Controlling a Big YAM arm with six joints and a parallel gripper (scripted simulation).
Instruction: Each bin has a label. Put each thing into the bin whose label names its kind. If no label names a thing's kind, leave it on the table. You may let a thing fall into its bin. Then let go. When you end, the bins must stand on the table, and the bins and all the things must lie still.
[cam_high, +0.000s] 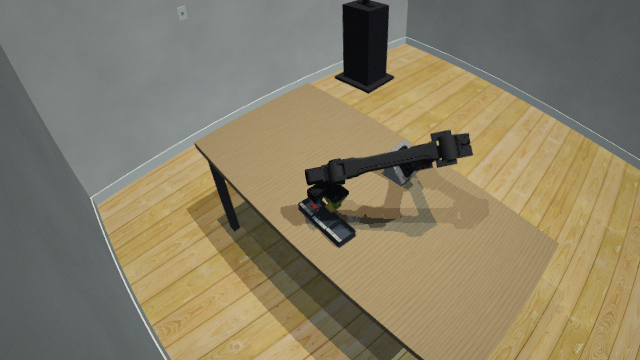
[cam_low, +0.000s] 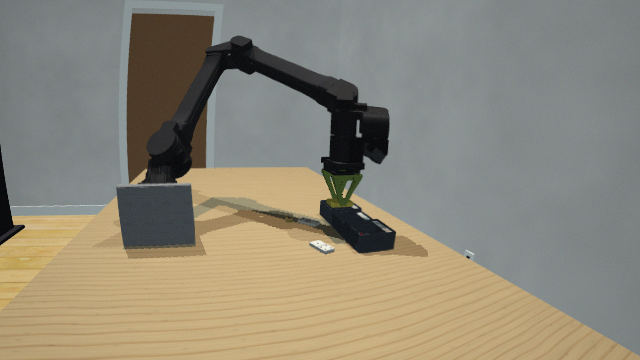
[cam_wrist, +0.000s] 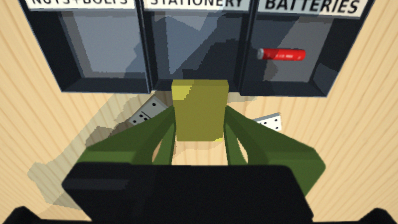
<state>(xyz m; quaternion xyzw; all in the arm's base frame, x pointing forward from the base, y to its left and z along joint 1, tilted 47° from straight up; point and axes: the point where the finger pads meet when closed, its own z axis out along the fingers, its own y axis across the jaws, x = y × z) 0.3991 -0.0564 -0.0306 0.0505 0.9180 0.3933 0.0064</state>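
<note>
Now: the long black bin 6 cm below my hand and 4 cm ahead of it. From my hand the other things lie so: yellow block: 1 cm below; small nut: 9 cm to the left, 9 cm behind, 7 cm below; red battery: 8 cm to the right, 7 cm below, 2 cm ahead.
</note>
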